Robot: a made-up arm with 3 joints. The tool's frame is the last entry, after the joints. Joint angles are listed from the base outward. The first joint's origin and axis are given. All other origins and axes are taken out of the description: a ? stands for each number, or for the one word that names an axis. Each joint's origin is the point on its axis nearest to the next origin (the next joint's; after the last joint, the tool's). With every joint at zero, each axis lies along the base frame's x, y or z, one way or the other. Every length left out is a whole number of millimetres.
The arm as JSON. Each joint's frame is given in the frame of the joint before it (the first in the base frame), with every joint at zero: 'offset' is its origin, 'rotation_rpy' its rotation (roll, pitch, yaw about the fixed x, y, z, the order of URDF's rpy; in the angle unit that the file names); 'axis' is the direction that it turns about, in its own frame. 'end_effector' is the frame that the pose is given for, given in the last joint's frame.
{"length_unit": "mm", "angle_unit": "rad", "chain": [
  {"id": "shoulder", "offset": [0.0, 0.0, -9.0], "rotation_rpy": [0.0, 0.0, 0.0], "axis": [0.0, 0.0, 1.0]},
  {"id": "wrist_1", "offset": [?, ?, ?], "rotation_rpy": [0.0, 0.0, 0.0], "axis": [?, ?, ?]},
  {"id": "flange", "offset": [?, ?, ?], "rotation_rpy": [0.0, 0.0, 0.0], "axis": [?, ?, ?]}
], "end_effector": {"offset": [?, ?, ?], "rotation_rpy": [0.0, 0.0, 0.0]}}
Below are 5 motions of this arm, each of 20 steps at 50 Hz.
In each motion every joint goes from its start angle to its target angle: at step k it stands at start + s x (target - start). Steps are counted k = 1, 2, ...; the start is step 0. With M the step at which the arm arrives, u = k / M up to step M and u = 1 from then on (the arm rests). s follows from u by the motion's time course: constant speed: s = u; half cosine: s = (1 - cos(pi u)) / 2; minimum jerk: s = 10 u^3 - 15 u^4 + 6 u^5.
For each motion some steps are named. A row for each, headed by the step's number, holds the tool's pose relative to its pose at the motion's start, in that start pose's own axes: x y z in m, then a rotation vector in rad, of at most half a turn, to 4 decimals.
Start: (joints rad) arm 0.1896 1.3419 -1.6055
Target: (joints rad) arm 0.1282 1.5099 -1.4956
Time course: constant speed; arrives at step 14
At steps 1, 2, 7, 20:
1: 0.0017 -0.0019 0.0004 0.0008 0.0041 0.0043
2: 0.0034 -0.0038 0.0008 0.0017 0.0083 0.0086
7: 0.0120 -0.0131 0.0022 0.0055 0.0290 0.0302
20: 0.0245 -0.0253 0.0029 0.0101 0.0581 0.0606

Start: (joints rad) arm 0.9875 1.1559 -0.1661
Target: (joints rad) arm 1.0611 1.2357 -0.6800
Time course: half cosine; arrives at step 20
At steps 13, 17, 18, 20:
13: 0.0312 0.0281 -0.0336 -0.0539 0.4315 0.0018
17: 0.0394 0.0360 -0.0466 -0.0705 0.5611 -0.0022
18: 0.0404 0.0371 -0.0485 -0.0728 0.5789 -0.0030
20: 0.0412 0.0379 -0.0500 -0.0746 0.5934 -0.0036

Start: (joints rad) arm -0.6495 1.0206 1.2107
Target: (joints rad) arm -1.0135 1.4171 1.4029
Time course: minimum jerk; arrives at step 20
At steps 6, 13, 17, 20:
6: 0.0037 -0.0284 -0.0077 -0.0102 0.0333 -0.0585
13: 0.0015 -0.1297 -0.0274 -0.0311 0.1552 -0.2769
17: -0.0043 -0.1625 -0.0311 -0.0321 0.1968 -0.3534
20: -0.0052 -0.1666 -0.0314 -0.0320 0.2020 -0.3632

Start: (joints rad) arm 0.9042 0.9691 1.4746
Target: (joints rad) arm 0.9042 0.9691 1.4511
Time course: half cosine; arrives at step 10
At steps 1, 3, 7, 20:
1: 0.0000 0.0000 0.0000 0.0000 0.0006 0.0000
3: 0.0004 0.0000 0.0000 0.0000 0.0048 0.0000
7: 0.0015 0.0000 -0.0001 0.0000 0.0187 0.0000
20: 0.0018 0.0000 -0.0001 0.0000 0.0235 0.0000

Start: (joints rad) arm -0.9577 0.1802 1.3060
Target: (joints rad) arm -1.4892 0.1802 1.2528
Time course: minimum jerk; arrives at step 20
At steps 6, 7, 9, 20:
6: 0.0087 -0.0446 -0.0169 -0.0781 0.0087 -0.0376
7: 0.0120 -0.0647 -0.0232 -0.1125 0.0125 -0.0545
9: 0.0185 -0.1139 -0.0354 -0.1942 0.0216 -0.0952
20: 0.0258 -0.2892 -0.0458 -0.4735 0.0519 -0.2415

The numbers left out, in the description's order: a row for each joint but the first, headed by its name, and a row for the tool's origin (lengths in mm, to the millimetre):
wrist_1: xyz 374.0 237.0 0.0, axis 0.0 1.0 0.0
flange: xyz 199.0 0.0 14.0, axis 0.0 -1.0 0.0
tool: xyz 5.0 0.0 78.0

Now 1 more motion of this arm.
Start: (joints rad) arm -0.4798 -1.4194 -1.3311
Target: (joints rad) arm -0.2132 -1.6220 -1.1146
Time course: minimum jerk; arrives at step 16
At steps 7, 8, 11, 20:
7: -0.0540 0.0356 0.0041 0.0172 -0.1608 0.1010
8: -0.0709 0.0447 0.0048 0.0256 -0.2092 0.1311
11: -0.1186 0.0657 0.0052 0.0565 -0.3423 0.2123
20: -0.1458 0.0750 0.0045 0.0788 -0.4166 0.2567

